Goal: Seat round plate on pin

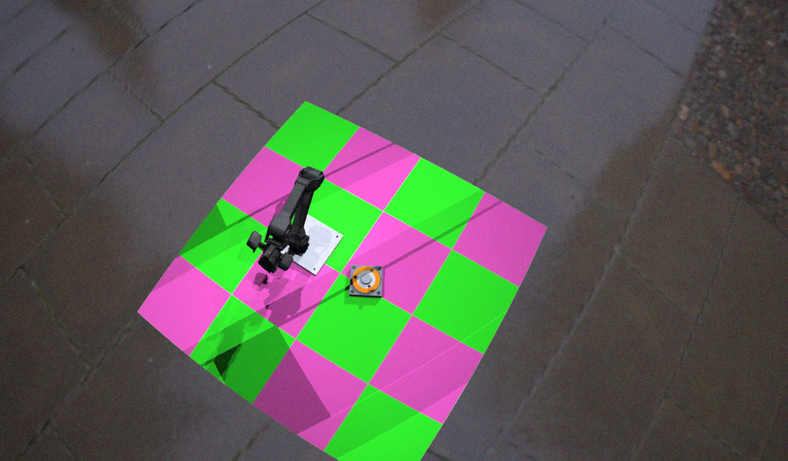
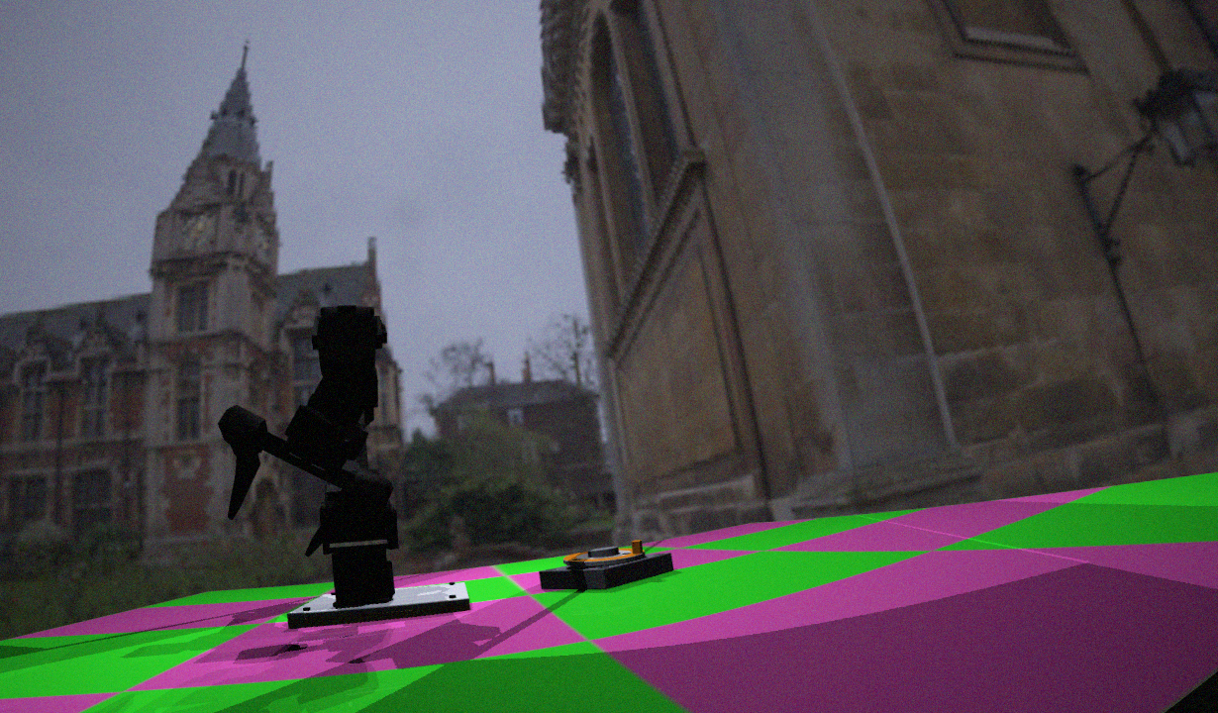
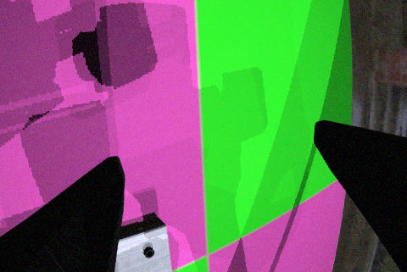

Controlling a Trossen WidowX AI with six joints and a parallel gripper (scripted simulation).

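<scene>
The square base is 37 cm ahead of my gripper tip, 16 cm to the left of it and 8 cm below it.
</scene>
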